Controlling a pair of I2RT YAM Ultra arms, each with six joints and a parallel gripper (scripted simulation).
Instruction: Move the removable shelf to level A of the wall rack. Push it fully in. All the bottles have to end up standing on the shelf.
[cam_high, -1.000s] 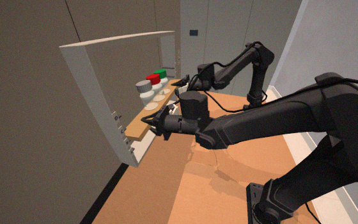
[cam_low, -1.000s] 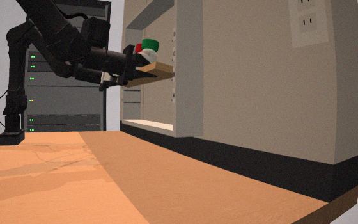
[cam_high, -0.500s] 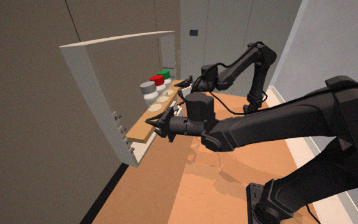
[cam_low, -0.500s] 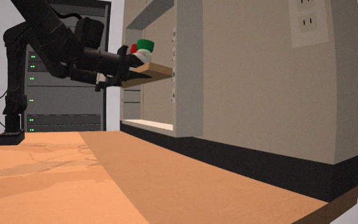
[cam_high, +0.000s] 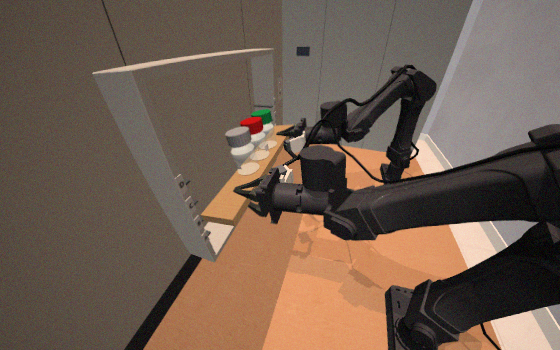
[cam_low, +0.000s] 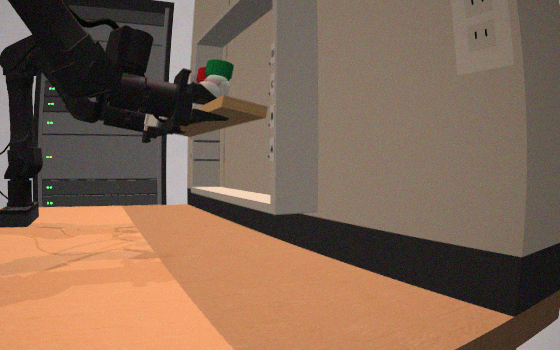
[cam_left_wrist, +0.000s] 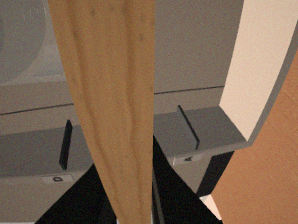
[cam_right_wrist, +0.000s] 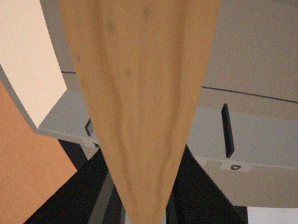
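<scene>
My left gripper is now 7 cm to the left of the grey-capped bottle, 5 cm below it and 2 cm short of it. The rest, counted from my left hand: green-capped bottle 20 cm to the right, 6 cm above, 3 cm ahead; then wall rack 14 cm to the right, 10 cm ahead, 5 cm above; then wooden shelf 15 cm to the right, 2 cm ahead.
Right now my right hand is 90 mm to the right of the green-capped bottle, 60 mm below it and 10 mm short of it. The rest, counted from my right hand: wall rack: 150 mm to the left, 70 mm ahead, 50 mm above; then wooden shelf: 150 mm to the left, 10 mm behind; then grey-capped bottle: 220 mm to the left, 60 mm above.
</scene>
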